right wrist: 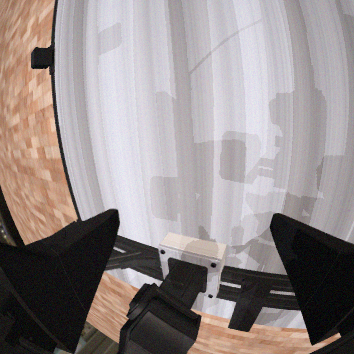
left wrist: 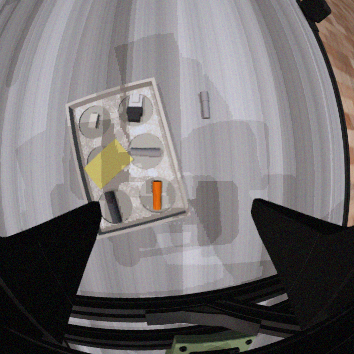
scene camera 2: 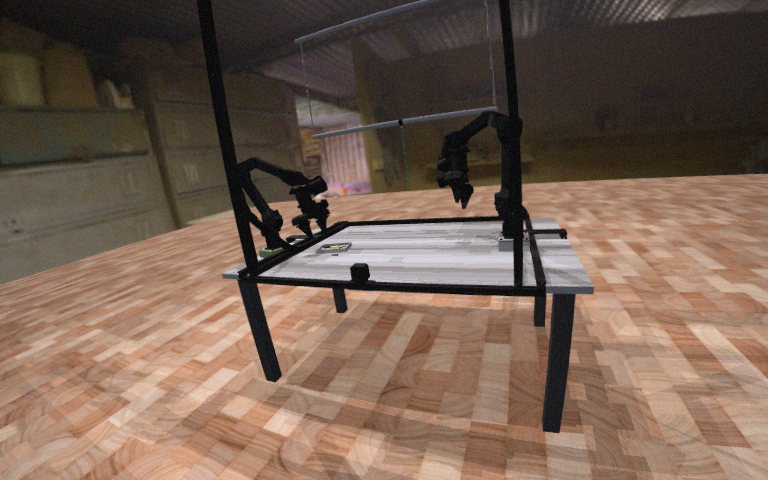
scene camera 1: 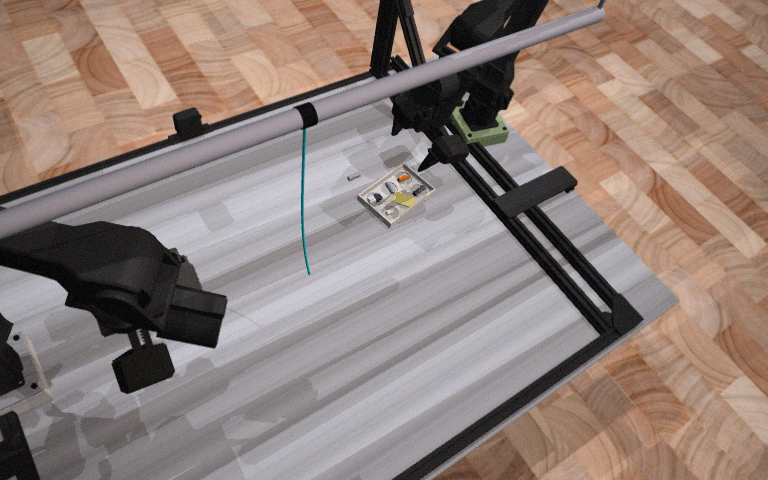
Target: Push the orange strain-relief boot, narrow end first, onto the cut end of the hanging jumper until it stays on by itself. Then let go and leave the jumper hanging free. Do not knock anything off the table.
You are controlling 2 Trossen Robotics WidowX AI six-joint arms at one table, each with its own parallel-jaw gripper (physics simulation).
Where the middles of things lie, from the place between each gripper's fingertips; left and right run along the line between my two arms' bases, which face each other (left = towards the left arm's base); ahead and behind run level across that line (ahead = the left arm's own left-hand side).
The white parts tray (scene camera 1: 408, 186) is 3 cm ahead of my left hand, 4 cm to the right of it and 6 cm below it. Round my left hand: yellow card (left wrist: 111, 159): 5 cm ahead, 4 cm to the right, 6 cm below.
I see the white parts tray 520 mm to the left of my right hand, 130 mm below it and 30 mm behind it. Round my right hand: yellow card 520 mm to the left, 130 mm below, 10 mm behind.
